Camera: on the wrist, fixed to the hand. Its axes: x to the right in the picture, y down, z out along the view.
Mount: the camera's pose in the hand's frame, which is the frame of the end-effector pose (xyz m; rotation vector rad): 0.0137 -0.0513 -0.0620 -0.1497 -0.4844 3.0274
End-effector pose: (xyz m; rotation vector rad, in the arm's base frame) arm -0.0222 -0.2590 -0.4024 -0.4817 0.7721 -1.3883
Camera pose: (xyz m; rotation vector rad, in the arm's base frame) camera -0.1025 -0.2716 -0.4103 0.4505 0.3306 1.5591
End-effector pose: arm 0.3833 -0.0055 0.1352 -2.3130 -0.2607 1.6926
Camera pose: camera 0.4470 0.0408 0.1566 0.0727 -1.6832 -0.6242
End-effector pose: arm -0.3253 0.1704 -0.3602 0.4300 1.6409 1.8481
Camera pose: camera -0.3618 0.1332 -0.4230 -1.6734 0.5190 -0.7891
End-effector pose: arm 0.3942 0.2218 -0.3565 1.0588 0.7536 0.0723
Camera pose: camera 0.3528 0.2482 -0.4218 0.9901 -1.8008 2.1744
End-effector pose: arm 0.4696 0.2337 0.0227 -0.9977 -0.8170 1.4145
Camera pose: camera 0.5472 0.2478 0.0436 0.6634 -0.6522 -1.4528
